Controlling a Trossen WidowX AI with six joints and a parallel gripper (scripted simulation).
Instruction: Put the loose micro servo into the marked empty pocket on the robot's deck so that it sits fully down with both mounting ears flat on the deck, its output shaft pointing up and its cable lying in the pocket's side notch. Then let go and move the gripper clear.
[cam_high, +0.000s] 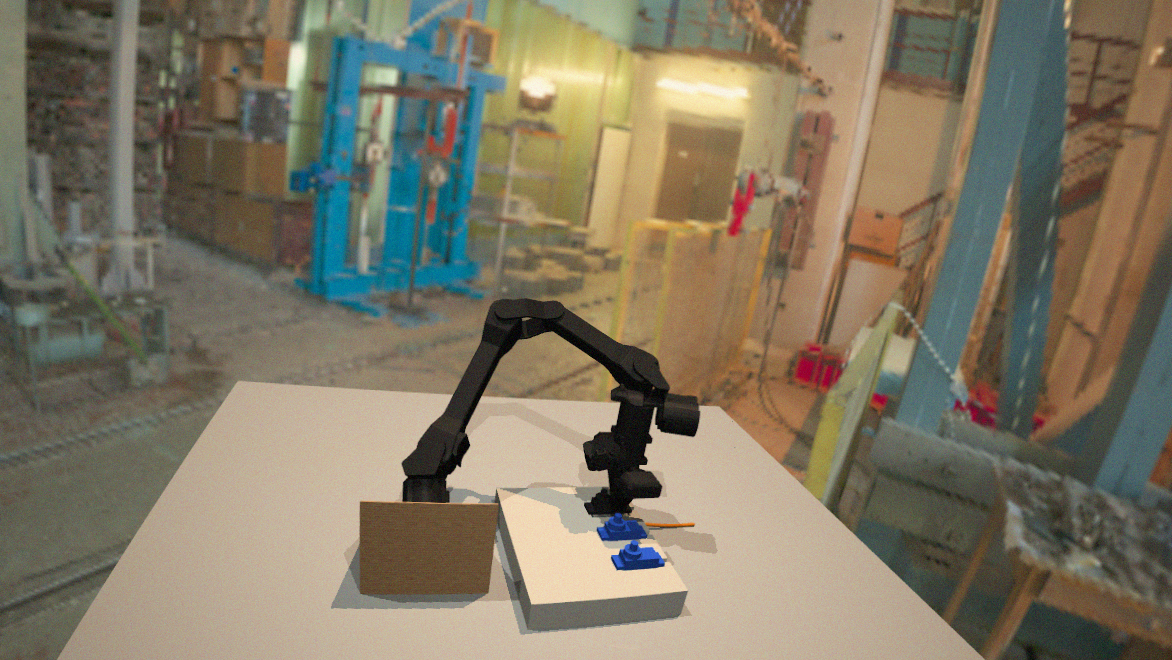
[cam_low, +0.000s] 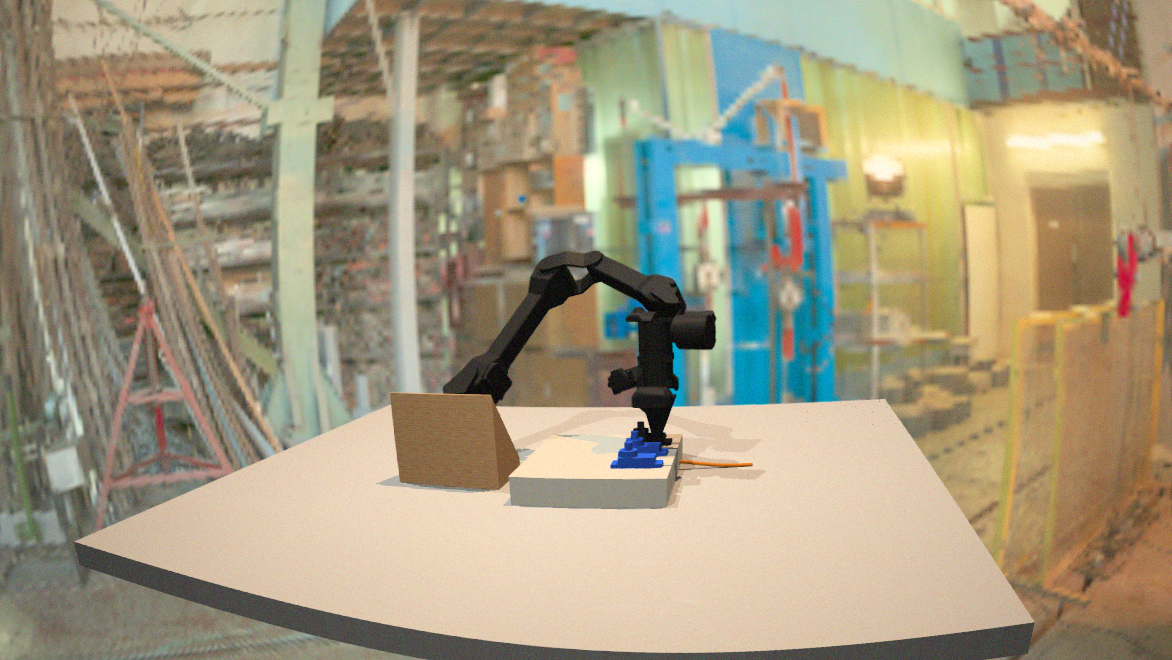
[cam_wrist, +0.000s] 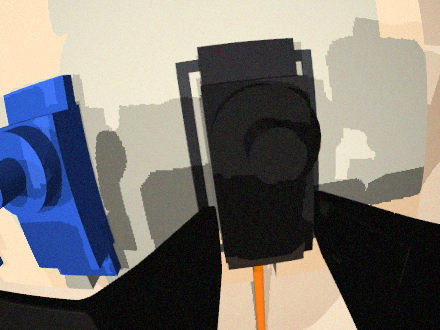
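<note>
Right now the deck is 13 cm behind my gripper tip, 6 cm to the right of it and 3 cm below it.
</note>
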